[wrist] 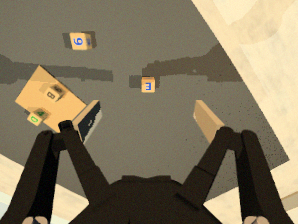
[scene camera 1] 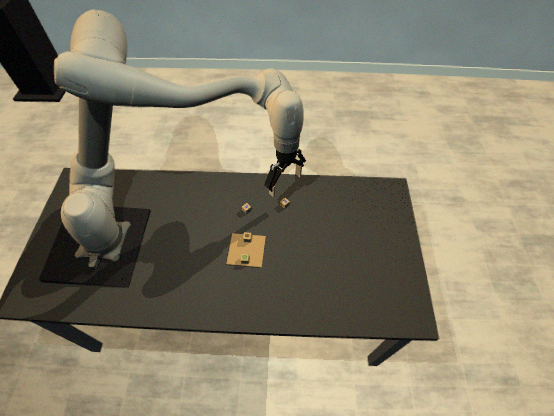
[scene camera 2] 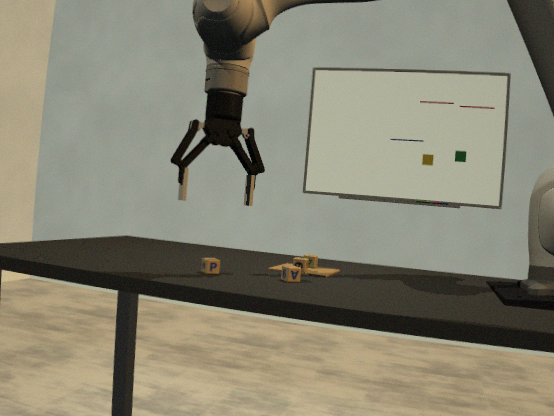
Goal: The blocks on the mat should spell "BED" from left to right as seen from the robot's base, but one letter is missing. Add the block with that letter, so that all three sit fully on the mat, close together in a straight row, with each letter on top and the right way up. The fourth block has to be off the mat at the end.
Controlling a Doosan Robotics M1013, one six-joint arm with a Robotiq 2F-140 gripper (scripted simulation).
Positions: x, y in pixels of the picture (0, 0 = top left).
Labels:
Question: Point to a tan mat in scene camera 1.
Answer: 255, 248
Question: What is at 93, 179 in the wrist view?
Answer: My gripper.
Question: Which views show my gripper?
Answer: The wrist view, scene camera 1 and scene camera 2: all of them.

